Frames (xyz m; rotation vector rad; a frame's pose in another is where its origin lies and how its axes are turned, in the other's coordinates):
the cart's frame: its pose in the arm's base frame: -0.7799 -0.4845 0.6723 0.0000 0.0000 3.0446
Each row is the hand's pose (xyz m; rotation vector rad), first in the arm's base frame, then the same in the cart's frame.
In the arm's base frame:
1: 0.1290 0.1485 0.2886 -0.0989 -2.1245 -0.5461
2: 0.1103 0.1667 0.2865 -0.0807 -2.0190 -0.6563
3: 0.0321 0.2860 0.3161 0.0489 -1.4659 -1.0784
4: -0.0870 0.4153 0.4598 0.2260 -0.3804 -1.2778
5: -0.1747 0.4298 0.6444 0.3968 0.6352 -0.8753
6: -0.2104 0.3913 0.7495 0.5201 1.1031 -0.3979
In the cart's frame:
1: -0.8433 -0.7180 -0.3837 2.4116 0.0048 1.3024
2: -0.8230 -0.7343 -0.3858 2.2666 0.0194 1.3626
3: -0.7336 -0.8455 -0.3562 1.5767 0.1293 1.5802
4: -0.6025 -0.9627 -0.2125 0.4037 0.2671 1.9097
5: -0.5138 -0.9686 -0.0279 -0.7919 0.4429 2.1978
6: -0.4820 -0.9268 0.0772 -1.5131 0.6257 2.3296

